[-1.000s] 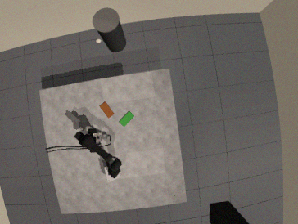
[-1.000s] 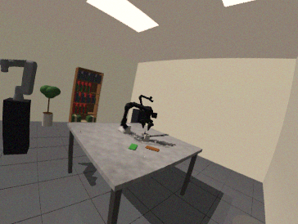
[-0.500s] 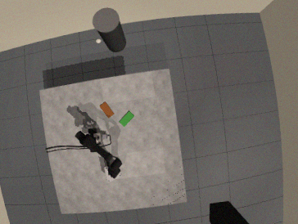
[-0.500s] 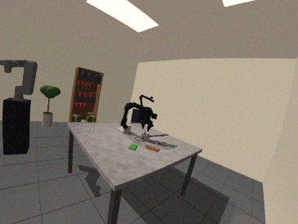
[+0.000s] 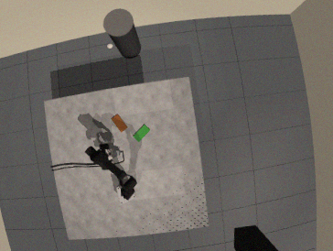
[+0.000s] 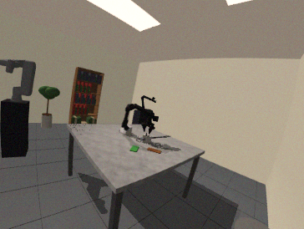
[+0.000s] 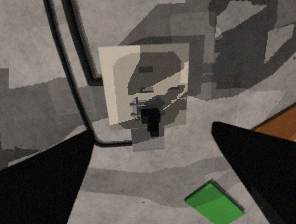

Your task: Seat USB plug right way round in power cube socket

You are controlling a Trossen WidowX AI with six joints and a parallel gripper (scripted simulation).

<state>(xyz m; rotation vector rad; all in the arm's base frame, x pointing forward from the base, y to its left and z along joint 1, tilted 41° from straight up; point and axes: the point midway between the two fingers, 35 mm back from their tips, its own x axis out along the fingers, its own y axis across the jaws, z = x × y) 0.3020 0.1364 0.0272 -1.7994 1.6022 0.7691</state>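
Now: the dark USB plug 2 cm below my gripper tip. The rest, counted from my gripper tip: orange block 24 cm ahead, 11 cm below, 6 cm to the right; green block 25 cm to the right, 15 cm ahead, 11 cm below.
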